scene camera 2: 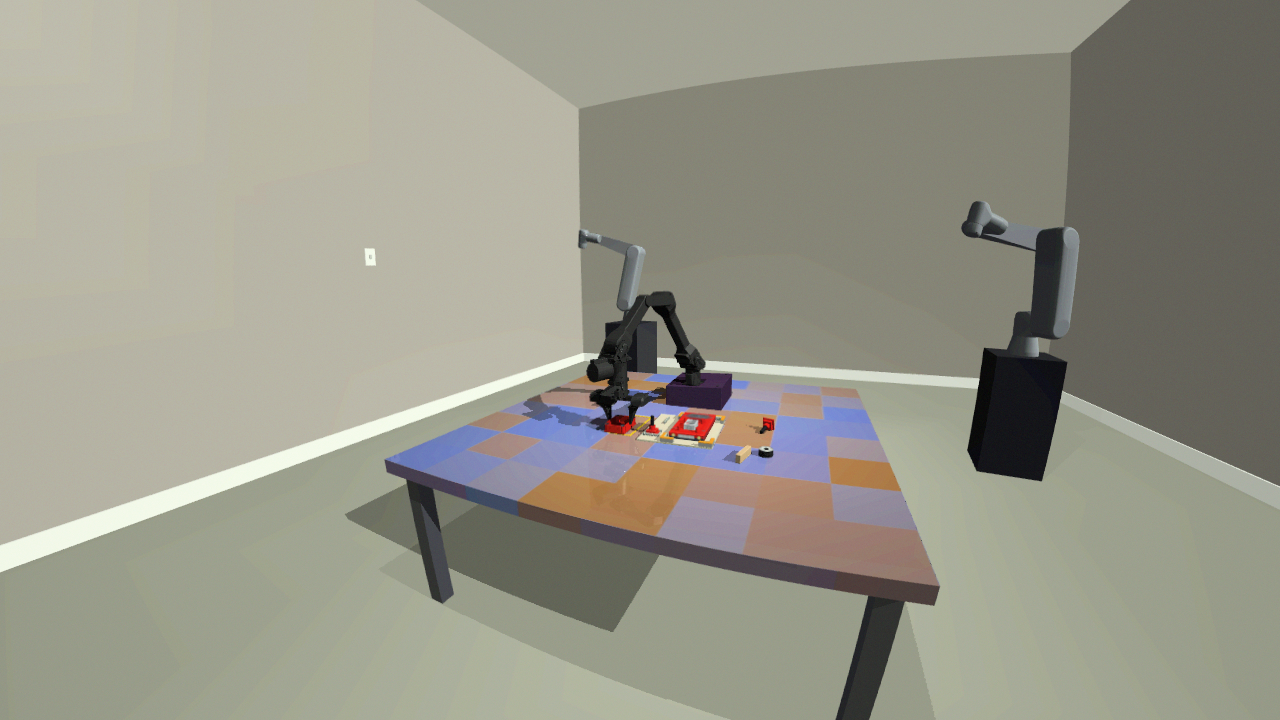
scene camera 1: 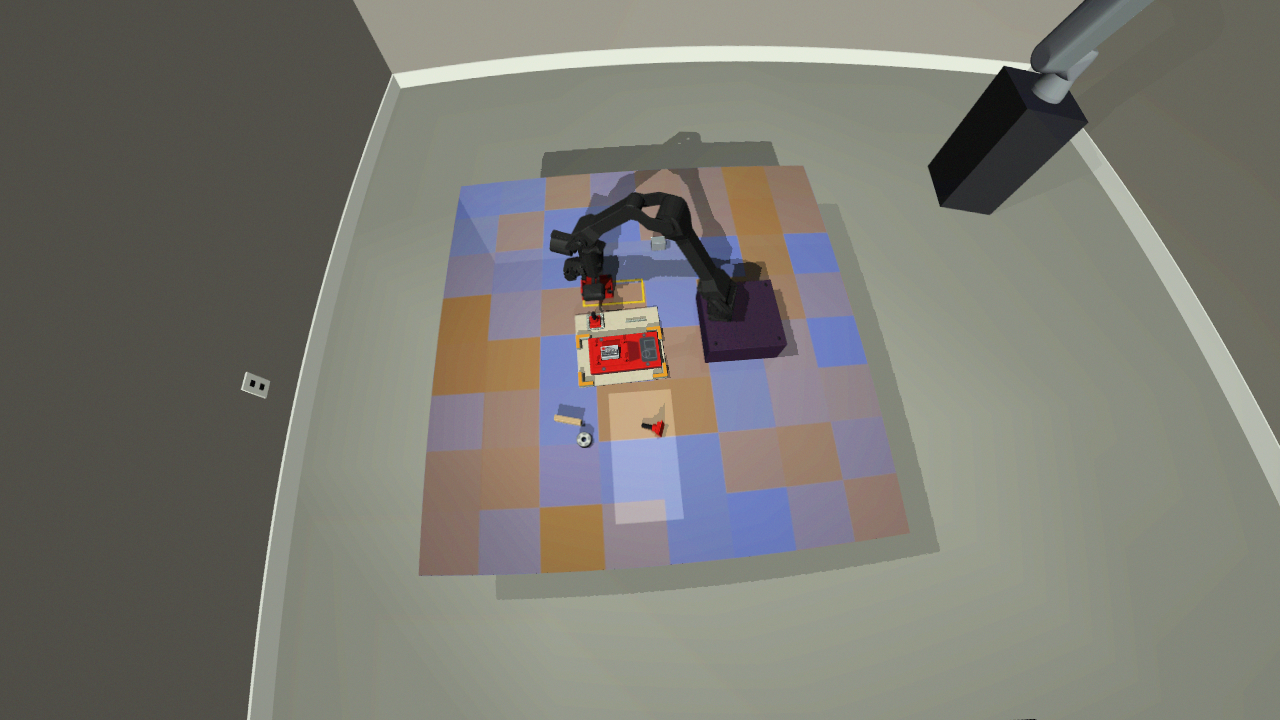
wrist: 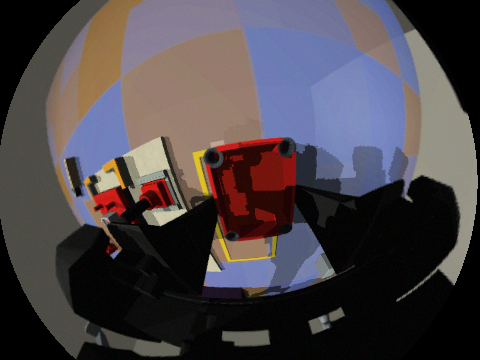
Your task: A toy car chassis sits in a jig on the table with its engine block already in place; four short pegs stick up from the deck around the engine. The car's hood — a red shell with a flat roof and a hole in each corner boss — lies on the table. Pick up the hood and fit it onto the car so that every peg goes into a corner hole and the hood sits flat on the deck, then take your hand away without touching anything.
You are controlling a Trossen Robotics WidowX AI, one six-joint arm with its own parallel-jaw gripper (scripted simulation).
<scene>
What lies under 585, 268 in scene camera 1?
The gripper.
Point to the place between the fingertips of the gripper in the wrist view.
254, 195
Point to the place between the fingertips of the gripper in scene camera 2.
At 620, 423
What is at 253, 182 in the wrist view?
A red hood.
</scene>
